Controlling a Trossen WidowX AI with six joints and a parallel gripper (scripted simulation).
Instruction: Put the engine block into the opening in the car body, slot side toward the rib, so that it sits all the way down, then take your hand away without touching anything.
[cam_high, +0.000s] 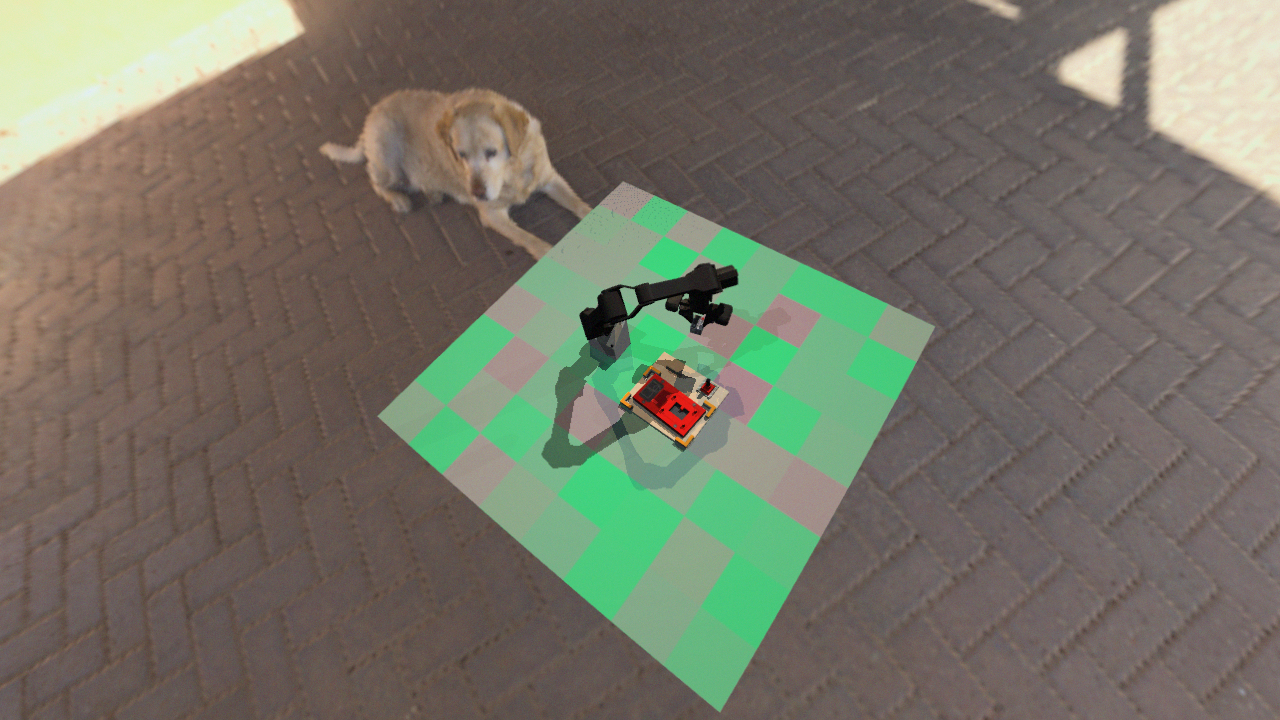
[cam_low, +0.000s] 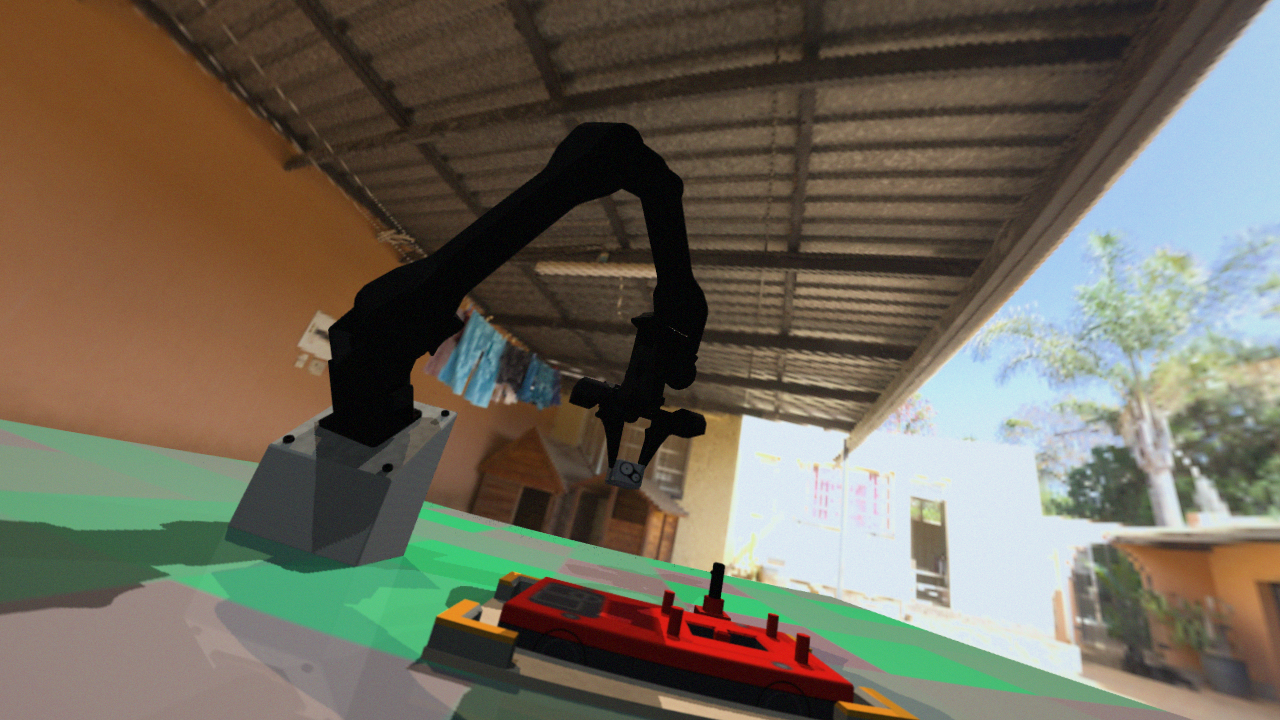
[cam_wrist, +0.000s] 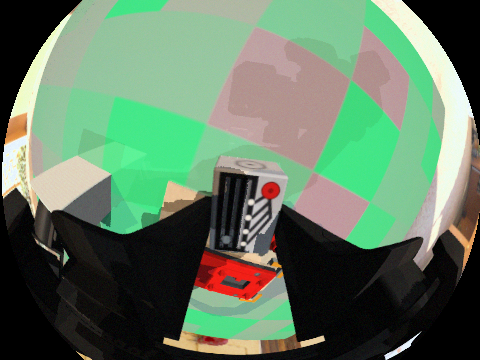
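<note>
My gripper tip is now 110 mm short of the black post, 100 mm to the left of it and 100 mm above it. From my gripper tip the other things lie so: engine block 10 mm below.
</note>
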